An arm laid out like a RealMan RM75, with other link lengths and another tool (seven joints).
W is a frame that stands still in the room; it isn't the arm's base.
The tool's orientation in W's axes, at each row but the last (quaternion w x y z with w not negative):
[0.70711 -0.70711 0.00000 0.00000]
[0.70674 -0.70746 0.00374 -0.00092]
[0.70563 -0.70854 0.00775 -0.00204]
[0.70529 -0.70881 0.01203 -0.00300]
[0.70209 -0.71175 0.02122 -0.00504]
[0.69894 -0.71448 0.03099 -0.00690]
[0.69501 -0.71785 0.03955 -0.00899]
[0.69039 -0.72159 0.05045 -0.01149]
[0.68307 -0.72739 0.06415 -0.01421]
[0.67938 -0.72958 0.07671 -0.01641]
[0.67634 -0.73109 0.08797 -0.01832]
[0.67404 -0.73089 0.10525 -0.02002]
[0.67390 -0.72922 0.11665 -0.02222]
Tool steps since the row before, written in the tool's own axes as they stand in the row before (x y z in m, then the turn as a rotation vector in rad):
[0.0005 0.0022 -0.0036 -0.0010 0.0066 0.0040]
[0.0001 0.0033 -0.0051 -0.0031 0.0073 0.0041]
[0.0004 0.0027 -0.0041 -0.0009 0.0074 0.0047]
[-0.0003 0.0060 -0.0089 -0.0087 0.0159 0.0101]
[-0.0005 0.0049 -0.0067 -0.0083 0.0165 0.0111]
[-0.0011 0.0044 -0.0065 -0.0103 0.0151 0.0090]
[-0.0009 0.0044 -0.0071 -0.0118 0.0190 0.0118]
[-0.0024 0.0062 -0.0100 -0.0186 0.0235 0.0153]
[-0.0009 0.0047 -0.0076 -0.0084 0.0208 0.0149]
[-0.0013 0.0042 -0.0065 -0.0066 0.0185 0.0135]
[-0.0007 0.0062 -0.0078 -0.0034 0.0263 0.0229]
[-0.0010 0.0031 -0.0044 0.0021 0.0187 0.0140]
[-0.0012 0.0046 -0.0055 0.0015 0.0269 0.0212]
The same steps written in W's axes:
[0.0005 -0.0036 -0.0022 -0.0010 0.0040 -0.0066]
[0.0001 -0.0051 -0.0033 -0.0031 0.0041 -0.0073]
[0.0003 -0.0041 -0.0027 -0.0009 0.0047 -0.0074]
[-0.0006 -0.0089 -0.0060 -0.0087 0.0102 -0.0158]
[-0.0009 -0.0067 -0.0048 -0.0083 0.0112 -0.0165]
[-0.0016 -0.0065 -0.0042 -0.0103 0.0092 -0.0149]
[-0.0016 -0.0072 -0.0041 -0.0118 0.0120 -0.0189]
[-0.0036 -0.0100 -0.0056 -0.0185 0.0159 -0.0232]
[-0.0021 -0.0077 -0.0041 -0.0083 0.0145 -0.0211]
[-0.0025 -0.0065 -0.0036 -0.0064 0.0130 -0.0189]
[-0.0025 -0.0080 -0.0054 -0.0027 0.0213 -0.0277]
[-0.0021 -0.0044 -0.0026 0.0021 0.0121 -0.0200]
[-0.0029 -0.0054 -0.0039 0.0017 0.0187 -0.0287]

